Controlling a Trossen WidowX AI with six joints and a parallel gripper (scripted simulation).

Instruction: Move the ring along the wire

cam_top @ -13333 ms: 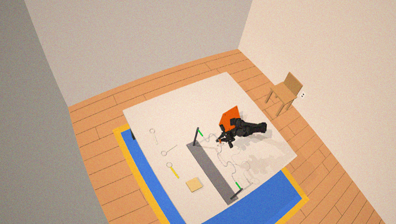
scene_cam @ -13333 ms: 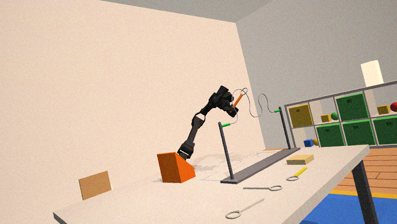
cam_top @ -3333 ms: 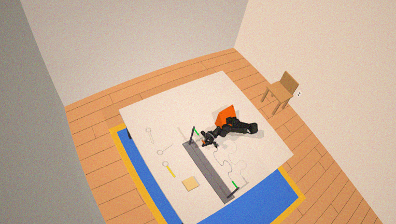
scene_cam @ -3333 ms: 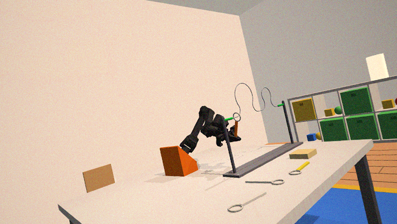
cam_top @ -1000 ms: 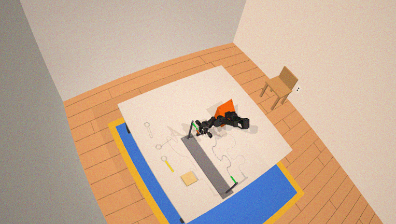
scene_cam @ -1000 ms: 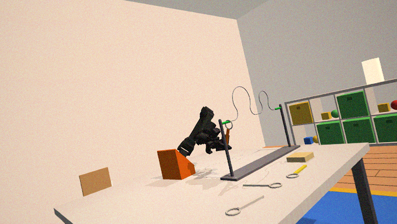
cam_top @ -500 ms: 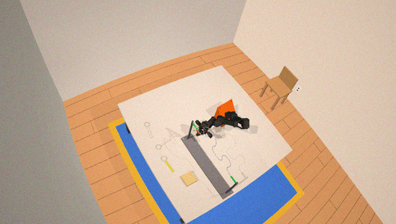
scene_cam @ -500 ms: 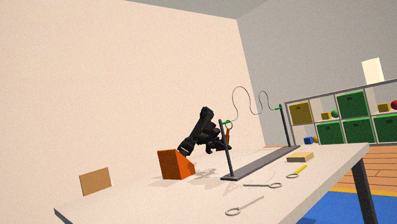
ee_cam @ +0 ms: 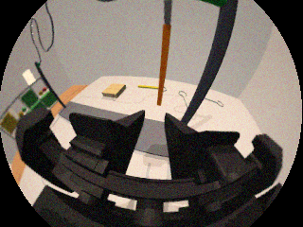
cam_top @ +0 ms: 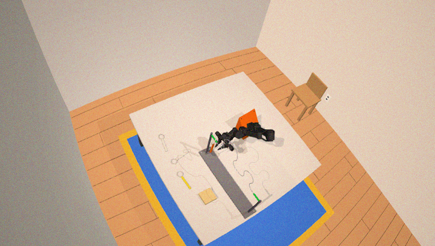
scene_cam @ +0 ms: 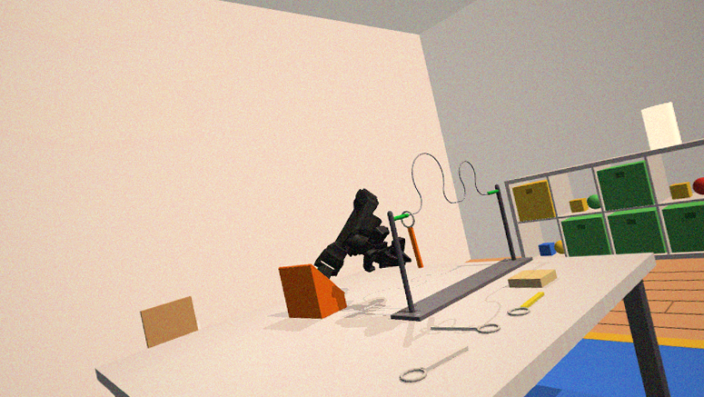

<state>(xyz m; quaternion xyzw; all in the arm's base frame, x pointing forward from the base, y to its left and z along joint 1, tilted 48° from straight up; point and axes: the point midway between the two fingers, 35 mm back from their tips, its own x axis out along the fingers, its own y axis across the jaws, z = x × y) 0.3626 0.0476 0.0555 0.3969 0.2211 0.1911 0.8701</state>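
Right now the ring with orange handle is 30 mm ahead of my gripper tip and 80 mm above it. From my gripper tip the other things lie so: tan block 210 mm ahead, 280 mm to the left, 130 mm below; yellow-handled ring 310 mm ahead, 60 mm to the left, 140 mm below.
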